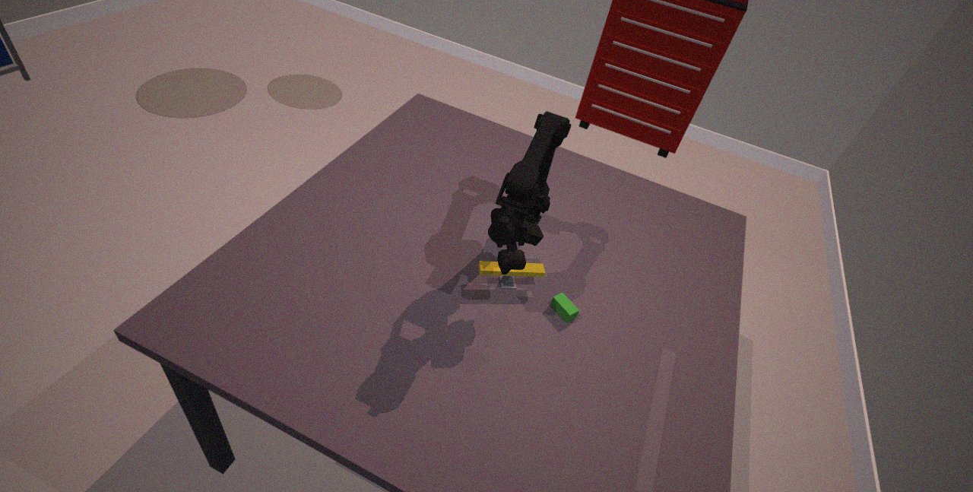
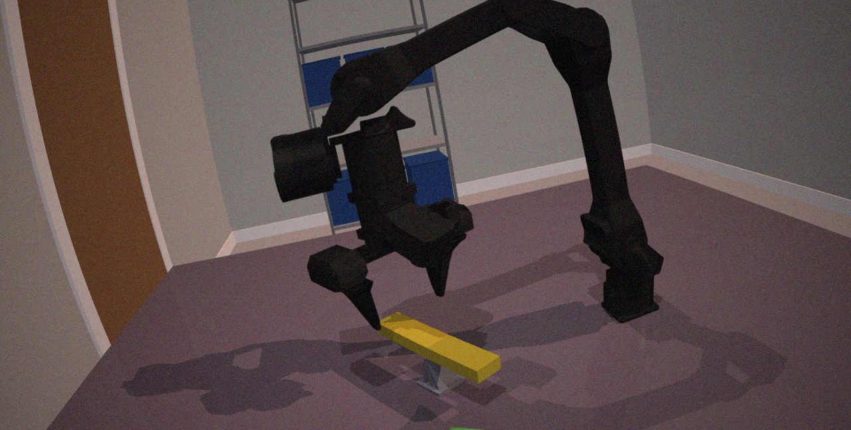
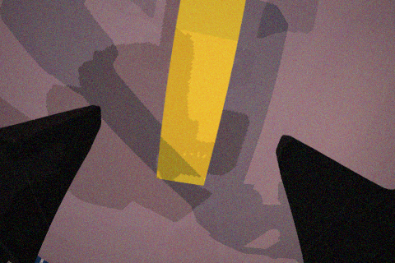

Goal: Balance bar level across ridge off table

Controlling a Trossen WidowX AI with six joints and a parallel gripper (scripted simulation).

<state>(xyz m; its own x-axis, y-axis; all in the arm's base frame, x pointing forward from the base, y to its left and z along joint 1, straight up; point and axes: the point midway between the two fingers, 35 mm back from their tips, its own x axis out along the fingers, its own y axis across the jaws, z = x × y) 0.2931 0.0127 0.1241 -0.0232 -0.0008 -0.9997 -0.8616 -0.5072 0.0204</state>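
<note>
The yellow bar is 3 cm to the left of my gripper tip, 3 cm below it and 2 cm behind it. From my gripper tip the other things lie so: green block: 19 cm to the left, 7 cm below.
</note>
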